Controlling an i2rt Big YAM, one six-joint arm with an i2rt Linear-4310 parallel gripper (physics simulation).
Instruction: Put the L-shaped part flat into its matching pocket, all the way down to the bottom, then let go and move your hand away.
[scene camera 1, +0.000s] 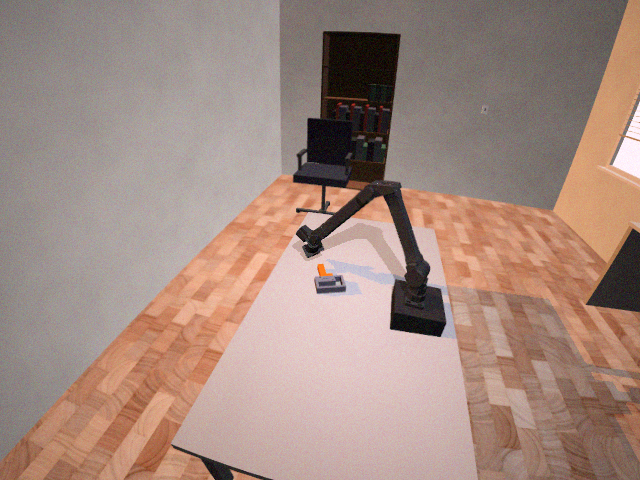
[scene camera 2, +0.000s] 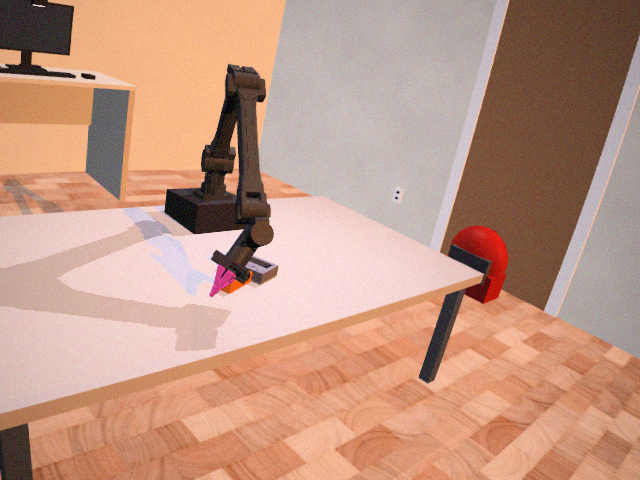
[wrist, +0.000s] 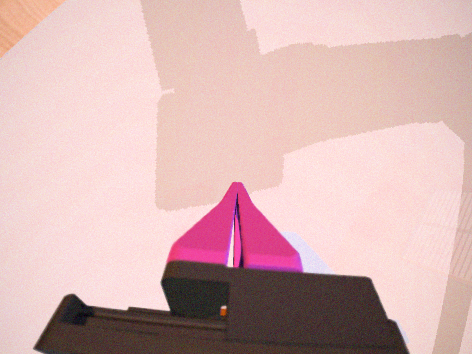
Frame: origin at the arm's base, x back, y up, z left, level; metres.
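Seen in the pictures: gripper, fingertip midpoint: (scene camera 1: 313, 252) (scene camera 2: 210, 296) (wrist: 236, 188); arm's base, origin of the base link: (scene camera 1: 413, 298) (scene camera 2: 212, 196).
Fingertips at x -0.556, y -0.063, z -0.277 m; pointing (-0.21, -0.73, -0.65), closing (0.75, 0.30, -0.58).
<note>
Offsets run from my fingertips to a thing's top centre. "spot": to the spot under its first point. Level surfaces: height alone.
The orange L-shaped part {dx +0.108, dy -0.006, dz +0.124 m} (scene camera 1: 321, 270) (scene camera 2: 237, 284) is outside the pocket, right beside the far wall of the grey pocket block {dx +0.160, dy +0.001, dz +0.211 m} (scene camera 1: 330, 290) (scene camera 2: 266, 275) in scene camera 1. I cannot tell if they touch. A small orange sliver of the part {spot: dx +0.074, dy -0.030, dz +0.080 m} (wrist: 223, 312) shows through a gap in the gripper body in the wrist view. My gripper (scene camera 2: 211, 295) (wrist: 236, 188) is shut, with nothing between its pink fingertips. It is tilted and hangs above the table, past the part on the side away from the block. In scene camera 2 its fingers and body cover some of the part.
The black arm base (scene camera 1: 417, 313) (scene camera 2: 199, 211) stands on the pale table {dy -0.036 m} (scene camera 1: 330, 382) (scene camera 2: 330, 248). The table's edge is beyond the gripper on the side away from the base. An office chair (scene camera 1: 329, 142) stands on the floor past the table's far end.
</note>
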